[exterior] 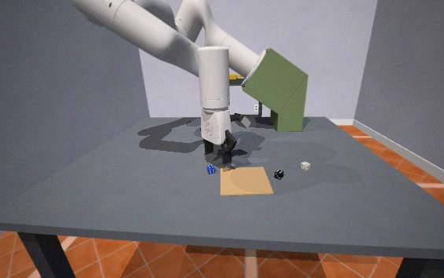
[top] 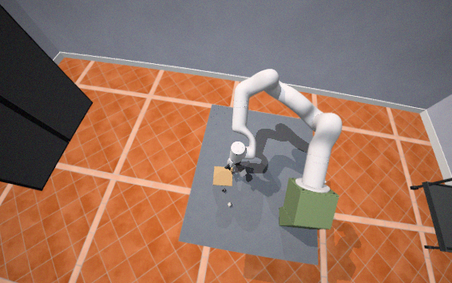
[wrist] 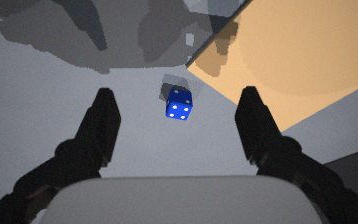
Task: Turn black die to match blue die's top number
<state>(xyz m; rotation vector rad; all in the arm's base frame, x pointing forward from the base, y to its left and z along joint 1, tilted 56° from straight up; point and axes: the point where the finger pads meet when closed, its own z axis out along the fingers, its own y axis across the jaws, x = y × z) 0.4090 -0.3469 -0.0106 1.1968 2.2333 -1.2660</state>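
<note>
The blue die is 40 mm below my hand, 20 mm to the right of it and 20 mm ahead of it. Round my hand: tan mat (80 mm to the left, 80 mm ahead, 50 mm below); white die (280 mm to the left, 40 mm below, 20 mm ahead); black die (180 mm to the left, 70 mm ahead, 40 mm below).
</note>
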